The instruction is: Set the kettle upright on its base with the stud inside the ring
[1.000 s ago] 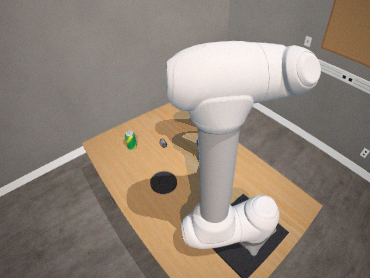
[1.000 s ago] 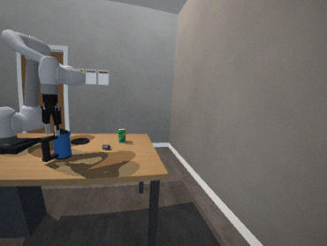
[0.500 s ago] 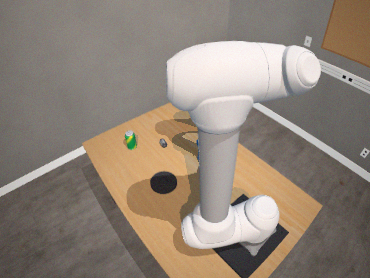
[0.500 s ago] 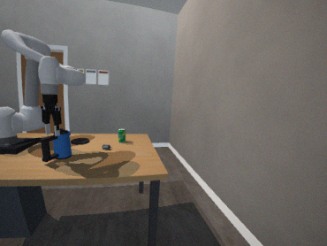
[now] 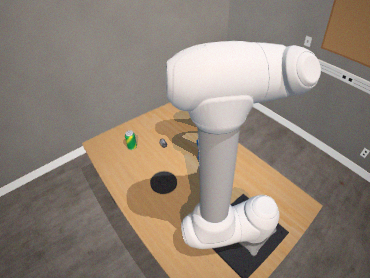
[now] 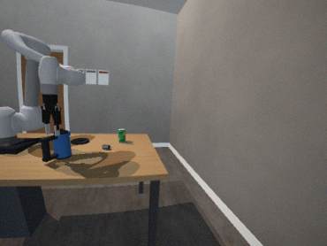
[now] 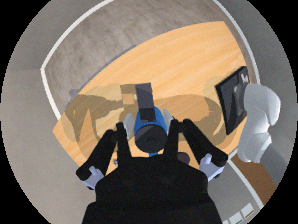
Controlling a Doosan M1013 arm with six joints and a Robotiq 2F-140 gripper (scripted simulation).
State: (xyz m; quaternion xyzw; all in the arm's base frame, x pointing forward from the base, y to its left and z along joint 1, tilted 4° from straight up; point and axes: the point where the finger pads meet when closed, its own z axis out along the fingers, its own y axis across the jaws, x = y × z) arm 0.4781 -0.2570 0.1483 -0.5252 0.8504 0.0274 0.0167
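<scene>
Right now the blue kettle is 10 cm below my hand, 2 cm to the left of it and 1 cm ahead of it. The rest, counted from my hand: round black base (36 cm to the left, 18 cm below, 5 cm ahead); then green can (42 cm ahead, 34 cm to the left, 13 cm below).
</scene>
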